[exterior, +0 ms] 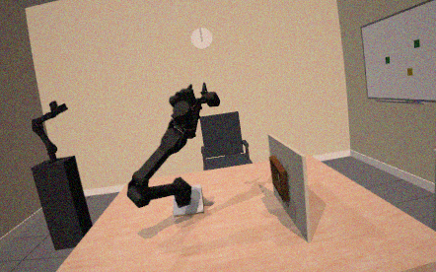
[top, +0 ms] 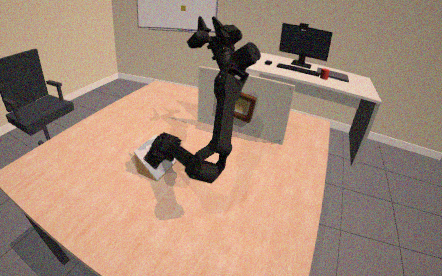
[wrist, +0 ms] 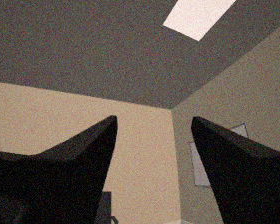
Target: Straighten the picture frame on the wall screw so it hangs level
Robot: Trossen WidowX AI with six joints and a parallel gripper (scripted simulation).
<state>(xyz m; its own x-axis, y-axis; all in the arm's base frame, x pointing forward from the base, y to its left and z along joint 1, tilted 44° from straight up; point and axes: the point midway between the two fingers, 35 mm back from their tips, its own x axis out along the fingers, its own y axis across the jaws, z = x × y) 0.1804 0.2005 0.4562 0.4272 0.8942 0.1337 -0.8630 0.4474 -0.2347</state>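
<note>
The picture frame lies 270 mm ahead of my gripper tip, 70 mm to the right of it and 410 mm below it. From my gripper tip the other things lie so: wall panel (280 mm ahead, 80 mm to the right, 420 mm below).
</note>
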